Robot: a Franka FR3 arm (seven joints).
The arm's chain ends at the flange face. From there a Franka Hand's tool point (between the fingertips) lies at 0.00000 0.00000 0.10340 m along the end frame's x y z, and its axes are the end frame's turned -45 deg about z.
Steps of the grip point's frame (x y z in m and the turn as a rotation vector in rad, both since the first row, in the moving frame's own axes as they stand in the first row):
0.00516, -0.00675, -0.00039, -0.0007, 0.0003, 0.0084
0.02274, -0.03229, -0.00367, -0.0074, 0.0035, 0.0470
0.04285, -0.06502, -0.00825, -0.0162, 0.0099, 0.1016
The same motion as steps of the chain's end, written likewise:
-0.00120, -0.00845, -0.00039, -0.0003, 0.0007, 0.0084
-0.00754, -0.03922, -0.00367, -0.0028, 0.0077, 0.0470
-0.01756, -0.07683, -0.00823, -0.0045, 0.0185, 0.1016

